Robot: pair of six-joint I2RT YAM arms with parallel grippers.
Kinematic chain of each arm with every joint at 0, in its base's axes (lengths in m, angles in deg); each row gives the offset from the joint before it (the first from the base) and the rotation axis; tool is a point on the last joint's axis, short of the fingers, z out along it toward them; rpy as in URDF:
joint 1: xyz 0 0 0.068 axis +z
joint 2: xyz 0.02 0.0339 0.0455 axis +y
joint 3: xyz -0.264 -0.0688 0 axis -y
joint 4: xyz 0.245 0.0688 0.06 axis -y
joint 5: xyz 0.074 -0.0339 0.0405 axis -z
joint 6: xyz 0.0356 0 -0.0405 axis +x
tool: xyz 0 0 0 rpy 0 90 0
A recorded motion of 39 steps. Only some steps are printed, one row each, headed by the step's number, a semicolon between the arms.
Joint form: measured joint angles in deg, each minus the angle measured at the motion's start. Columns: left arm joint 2, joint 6, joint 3, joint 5, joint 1, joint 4; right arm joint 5, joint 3, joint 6, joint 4, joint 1, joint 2.
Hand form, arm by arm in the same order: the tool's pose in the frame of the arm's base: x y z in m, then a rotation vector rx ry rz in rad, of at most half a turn. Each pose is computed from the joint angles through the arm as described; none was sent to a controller.
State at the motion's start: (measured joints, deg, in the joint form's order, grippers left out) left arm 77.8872 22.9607 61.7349 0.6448 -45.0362 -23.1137; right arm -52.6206 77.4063 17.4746 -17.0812 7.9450 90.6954
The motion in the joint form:
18: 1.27 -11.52 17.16 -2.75 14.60 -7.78; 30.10 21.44 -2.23 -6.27 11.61 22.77
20: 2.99 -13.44 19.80 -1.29 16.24 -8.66; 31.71 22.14 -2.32 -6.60 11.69 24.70
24: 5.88 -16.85 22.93 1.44 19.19 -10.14; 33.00 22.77 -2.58 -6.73 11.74 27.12
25: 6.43 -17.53 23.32 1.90 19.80 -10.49; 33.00 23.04 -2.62 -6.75 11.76 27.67
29: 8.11 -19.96 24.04 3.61 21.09 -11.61; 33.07 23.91 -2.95 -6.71 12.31 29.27
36: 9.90 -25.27 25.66 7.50 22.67 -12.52; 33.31 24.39 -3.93 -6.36 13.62 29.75
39: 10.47 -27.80 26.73 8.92 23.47 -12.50; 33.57 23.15 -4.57 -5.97 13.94 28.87
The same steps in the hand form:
18: 0.2674 -0.1556 0.3750 0.7364 1.9861 -0.1587; 0.4304 0.1674 0.2861 -0.3064 2.2644 0.7640
20: 0.2773 -0.1520 0.3803 0.6892 2.0044 -0.1885; 0.4365 0.1692 0.2745 -0.2902 2.2935 0.7301
24: 0.2946 -0.1441 0.3811 0.6110 2.0558 -0.2407; 0.4436 0.1714 0.2588 -0.2798 2.3276 0.6992
25: 0.2979 -0.1422 0.3799 0.5947 2.0704 -0.2488; 0.4452 0.1722 0.2559 -0.2804 2.3328 0.6984
29: 0.3065 -0.1390 0.3732 0.5522 2.1227 -0.2878; 0.4486 0.1782 0.2481 -0.2963 2.3436 0.6975
36: 0.3158 -0.1354 0.3714 0.4657 2.1712 -0.3958; 0.4467 0.1892 0.2475 -0.3416 2.3320 0.6962
39: 0.3197 -0.1327 0.3745 0.4163 2.1759 -0.4406; 0.4423 0.1902 0.2479 -0.3586 2.3279 0.6883

